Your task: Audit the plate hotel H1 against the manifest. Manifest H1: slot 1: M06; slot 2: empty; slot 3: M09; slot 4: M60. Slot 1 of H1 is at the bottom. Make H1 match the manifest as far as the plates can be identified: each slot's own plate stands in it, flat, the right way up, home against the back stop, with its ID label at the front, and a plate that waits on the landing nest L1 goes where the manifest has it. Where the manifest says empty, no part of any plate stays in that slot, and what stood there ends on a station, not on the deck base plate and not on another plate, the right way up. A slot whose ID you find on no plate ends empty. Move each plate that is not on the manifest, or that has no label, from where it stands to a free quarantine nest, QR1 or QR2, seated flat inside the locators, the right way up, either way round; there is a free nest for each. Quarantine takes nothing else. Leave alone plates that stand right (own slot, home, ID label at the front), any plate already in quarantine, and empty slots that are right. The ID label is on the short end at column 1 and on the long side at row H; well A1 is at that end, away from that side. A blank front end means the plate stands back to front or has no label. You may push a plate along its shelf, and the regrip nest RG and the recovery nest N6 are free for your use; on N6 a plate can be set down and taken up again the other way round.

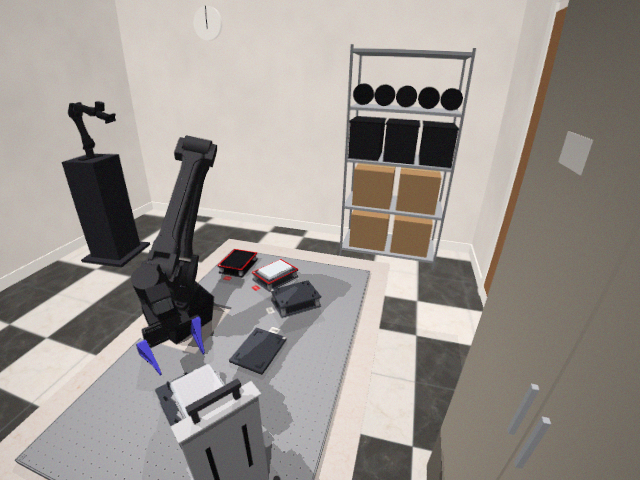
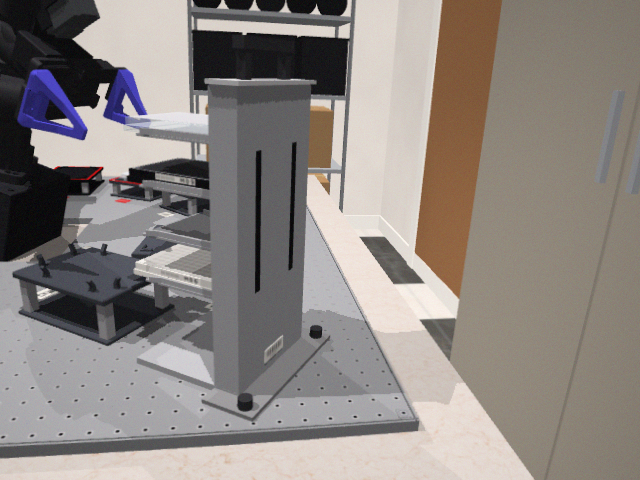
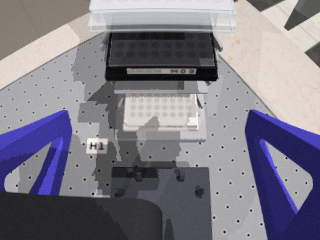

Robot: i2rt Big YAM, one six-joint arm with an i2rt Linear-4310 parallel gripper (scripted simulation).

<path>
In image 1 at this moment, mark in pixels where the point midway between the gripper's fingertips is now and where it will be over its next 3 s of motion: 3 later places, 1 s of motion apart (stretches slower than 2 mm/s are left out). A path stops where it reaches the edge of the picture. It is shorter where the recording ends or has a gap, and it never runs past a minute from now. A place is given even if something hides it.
My gripper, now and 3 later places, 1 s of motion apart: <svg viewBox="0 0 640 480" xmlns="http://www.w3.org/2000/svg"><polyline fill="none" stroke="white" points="183,363 178,359 182,372 183,375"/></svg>
</path>
